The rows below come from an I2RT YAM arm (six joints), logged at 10 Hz.
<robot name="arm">
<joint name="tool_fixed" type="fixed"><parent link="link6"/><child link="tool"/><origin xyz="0 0 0" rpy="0 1.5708 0"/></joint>
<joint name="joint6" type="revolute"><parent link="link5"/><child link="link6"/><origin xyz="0.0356 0 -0.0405" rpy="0 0 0"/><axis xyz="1 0 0"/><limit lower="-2.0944" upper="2.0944"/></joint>
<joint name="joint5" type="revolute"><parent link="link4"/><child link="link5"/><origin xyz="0.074 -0.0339 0.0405" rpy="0 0 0"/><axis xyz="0 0 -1"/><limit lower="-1.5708" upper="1.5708"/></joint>
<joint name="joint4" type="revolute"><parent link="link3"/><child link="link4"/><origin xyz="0.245 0.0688 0.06" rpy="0 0 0"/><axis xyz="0 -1 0"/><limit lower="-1.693" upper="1.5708"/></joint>
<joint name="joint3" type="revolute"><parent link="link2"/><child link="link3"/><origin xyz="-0.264 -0.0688 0" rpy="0 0 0"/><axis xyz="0 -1 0"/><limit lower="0" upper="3.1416"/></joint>
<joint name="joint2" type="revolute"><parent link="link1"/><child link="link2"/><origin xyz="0.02 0.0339 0.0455" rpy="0 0 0"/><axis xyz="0 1 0"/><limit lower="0" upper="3.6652"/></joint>
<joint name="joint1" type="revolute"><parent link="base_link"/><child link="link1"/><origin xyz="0 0 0.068" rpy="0 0 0"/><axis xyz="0 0 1"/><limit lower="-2.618" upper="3.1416"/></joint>
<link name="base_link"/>
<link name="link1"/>
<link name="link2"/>
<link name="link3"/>
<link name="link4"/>
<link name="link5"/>
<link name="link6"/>
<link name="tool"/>
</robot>
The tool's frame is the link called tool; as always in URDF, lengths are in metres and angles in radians.
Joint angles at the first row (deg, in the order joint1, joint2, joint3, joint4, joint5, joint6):
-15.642 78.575 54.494 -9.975 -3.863 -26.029
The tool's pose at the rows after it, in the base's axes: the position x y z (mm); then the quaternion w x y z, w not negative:
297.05, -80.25, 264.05, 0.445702, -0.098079, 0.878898, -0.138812
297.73, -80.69, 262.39, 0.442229, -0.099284, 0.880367, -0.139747
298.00, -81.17, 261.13, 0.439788, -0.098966, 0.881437, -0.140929
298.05, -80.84, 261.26, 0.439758, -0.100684, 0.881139, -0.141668
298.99, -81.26, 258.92, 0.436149, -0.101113, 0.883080, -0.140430
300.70, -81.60, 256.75, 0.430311, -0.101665, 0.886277, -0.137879
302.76, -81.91, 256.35, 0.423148, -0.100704, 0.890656, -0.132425
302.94, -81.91, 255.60, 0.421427, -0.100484, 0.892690, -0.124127
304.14, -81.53, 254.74, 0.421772, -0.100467, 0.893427, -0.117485
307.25, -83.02, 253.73, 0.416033, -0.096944, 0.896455, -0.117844
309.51, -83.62, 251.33, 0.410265, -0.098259, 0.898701, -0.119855
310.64, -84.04, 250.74, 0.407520, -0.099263, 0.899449, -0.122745
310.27, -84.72, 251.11, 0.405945, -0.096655, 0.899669, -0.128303
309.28, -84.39, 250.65, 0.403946, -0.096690, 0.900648, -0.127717
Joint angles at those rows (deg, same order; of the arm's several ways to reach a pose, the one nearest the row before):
-15.560 78.965 54.548 -10.014 -3.820 -26.281
-15.589 79.283 54.560 -10.096 -3.686 -26.531
-15.640 79.472 54.510 -10.105 -3.504 -26.631
-15.575 79.452 54.515 -10.102 -3.472 -26.806
-15.606 79.883 54.500 -10.151 -3.494 -26.871
-15.584 80.533 54.822 -10.642 -3.515 -26.894
-15.556 81.230 55.697 -11.917 -3.678 -26.641
-15.635 81.421 55.875 -12.468 -4.453 -26.307
-15.577 81.753 56.032 -12.524 -5.057 -25.955
-15.643 82.694 56.838 -13.057 -4.675 -25.752
-15.594 83.455 57.155 -13.225 -4.285 -26.053
-15.573 83.792 57.389 -13.331 -3.933 -26.323
-15.632 83.719 57.396 -13.359 -3.254 -26.368
-15.620 83.561 57.240 -13.624 -3.224 -26.370

